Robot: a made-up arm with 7 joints.
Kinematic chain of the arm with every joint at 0, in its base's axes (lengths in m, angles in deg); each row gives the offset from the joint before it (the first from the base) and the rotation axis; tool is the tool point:
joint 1: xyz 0 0.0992 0 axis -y
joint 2: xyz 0 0.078 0 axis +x
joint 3: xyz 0 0 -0.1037 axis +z
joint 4: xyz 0 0 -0.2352 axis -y
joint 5: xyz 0 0 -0.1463 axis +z
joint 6: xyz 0 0 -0.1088 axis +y
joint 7: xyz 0 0 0 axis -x
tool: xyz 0 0 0
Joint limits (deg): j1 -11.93..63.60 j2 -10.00..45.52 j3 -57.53..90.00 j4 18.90..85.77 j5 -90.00..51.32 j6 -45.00..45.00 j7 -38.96..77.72
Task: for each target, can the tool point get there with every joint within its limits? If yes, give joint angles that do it. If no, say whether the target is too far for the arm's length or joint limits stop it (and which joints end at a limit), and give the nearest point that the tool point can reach.
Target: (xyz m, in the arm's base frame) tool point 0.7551 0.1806 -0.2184
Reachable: no: too far | nearest point 0.5565 0.1798 -0.1840 | short by 0.202 m
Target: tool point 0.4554 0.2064 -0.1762
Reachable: yes | joints 40.13 -2.55 11.62 69.91 20.84 -30.87 -20.01
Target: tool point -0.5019 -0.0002 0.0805
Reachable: no: joint limits stop it (at a limit: joint 1, joint 2, joint 3, joint 4) | nearest point 0.0685 -0.0963 -0.3364 | short by 0.713 m
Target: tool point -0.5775 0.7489 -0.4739
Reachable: no: too far | nearest point -0.0865 0.5875 -0.4094 | short by 0.521 m
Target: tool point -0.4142 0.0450 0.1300
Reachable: no: joint limits stop it (at a limit: joint 1, joint 2, joint 3, joint 4) | nearest point 0.0685 -0.0963 -0.3364 | short by 0.686 m
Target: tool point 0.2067 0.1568 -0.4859
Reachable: yes | joints -0.09 -5.27 6.67 54.96 39.46 -23.48 -14.69
